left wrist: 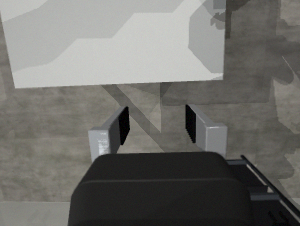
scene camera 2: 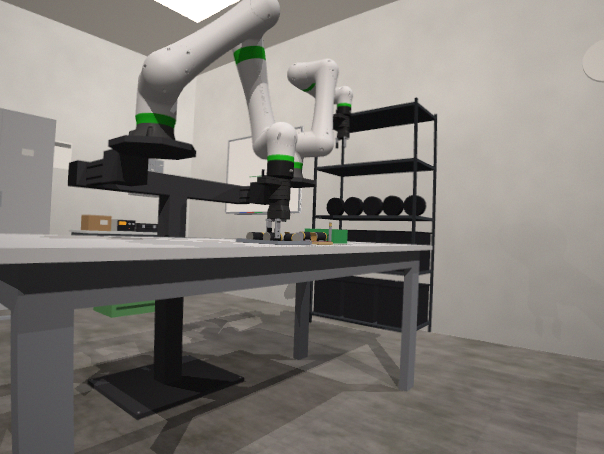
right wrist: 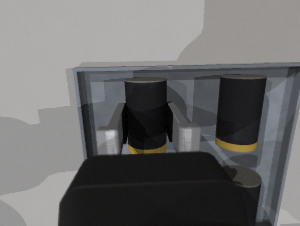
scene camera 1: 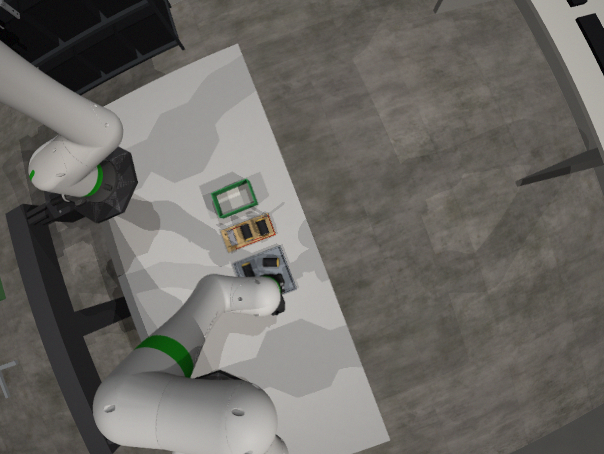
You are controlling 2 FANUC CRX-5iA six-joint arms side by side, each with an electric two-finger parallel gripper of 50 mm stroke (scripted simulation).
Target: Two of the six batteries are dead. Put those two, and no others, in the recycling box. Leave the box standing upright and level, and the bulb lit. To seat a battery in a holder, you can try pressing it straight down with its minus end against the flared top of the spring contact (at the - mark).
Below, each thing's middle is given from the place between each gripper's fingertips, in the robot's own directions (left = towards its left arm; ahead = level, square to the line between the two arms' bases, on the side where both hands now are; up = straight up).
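My right hand is 30 mm above the grey tray (scene camera 1: 256, 261), 30 mm past it and 60 mm to the right of it. Counted from my left hand, the grey tray is 22 cm ahead of it, 102 cm to the right of it and 59 cm below it.
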